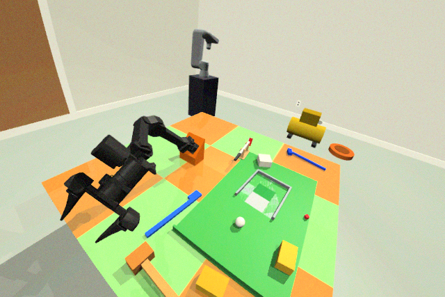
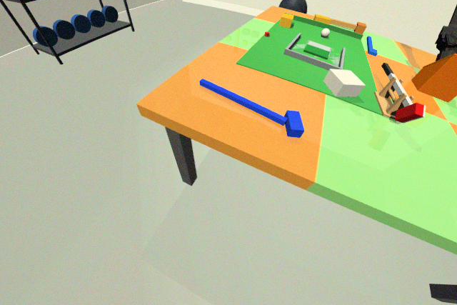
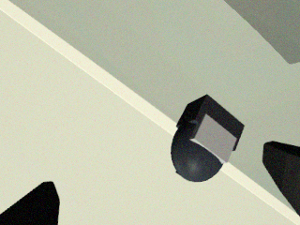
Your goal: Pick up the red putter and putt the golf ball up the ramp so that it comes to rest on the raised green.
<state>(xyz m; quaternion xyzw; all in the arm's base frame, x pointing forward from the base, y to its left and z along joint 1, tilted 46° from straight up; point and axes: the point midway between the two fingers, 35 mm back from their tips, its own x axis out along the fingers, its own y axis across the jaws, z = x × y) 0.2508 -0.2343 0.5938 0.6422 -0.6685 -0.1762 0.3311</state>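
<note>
My gripper tip is now 92 cm to the right of the small wooden stand, 26 cm above it and 8 cm past it. Also, from my gripper tip: white golf ball (46 cm to the left, 27 cm below, 19 cm ahead); then small red cube (71 cm to the left, 42 cm ahead, 29 cm below); then white block (94 cm to the left, 27 cm below, 7 cm ahead).
</note>
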